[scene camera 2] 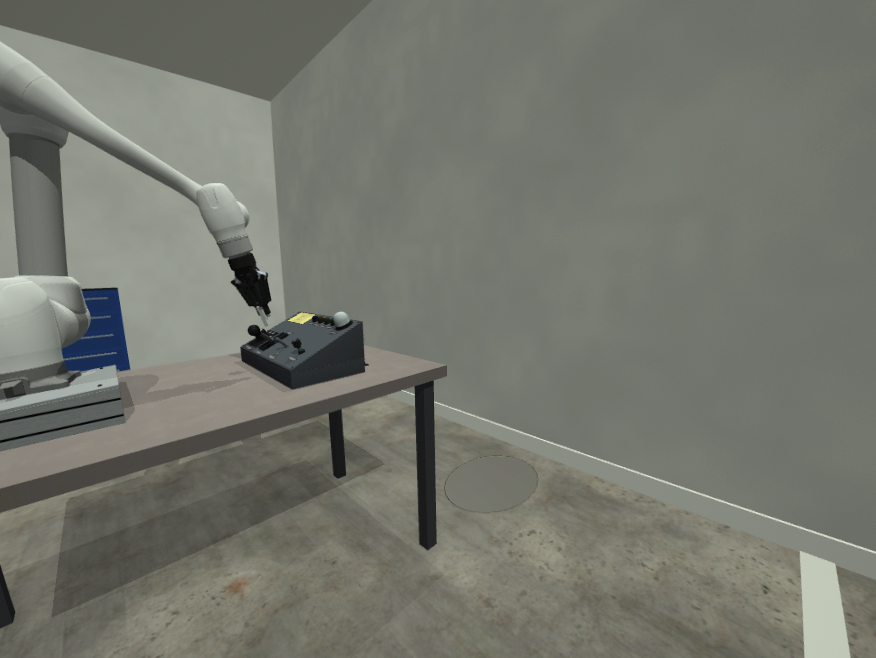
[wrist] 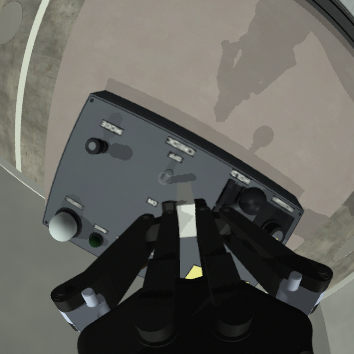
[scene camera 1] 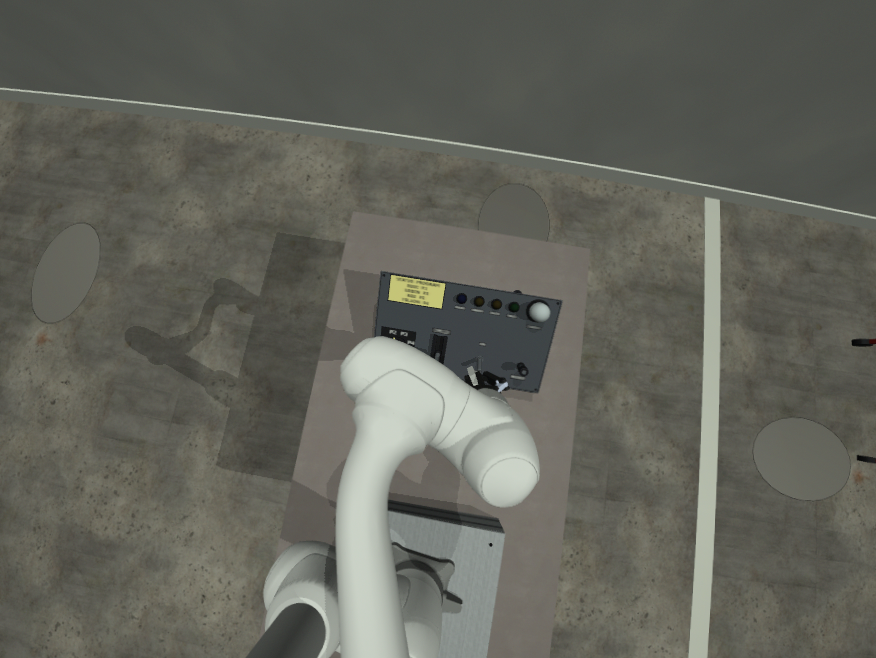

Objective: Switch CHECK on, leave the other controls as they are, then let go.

Note:
I see my gripper [scene camera 2: 269, 324] and a dark grey control panel [scene camera 1: 504, 329].
My gripper is seen too in the wrist view [wrist: 184, 194]. The dark grey control panel shows as well in scene camera 2 [scene camera 2: 333, 347] and in the wrist view [wrist: 93, 198].

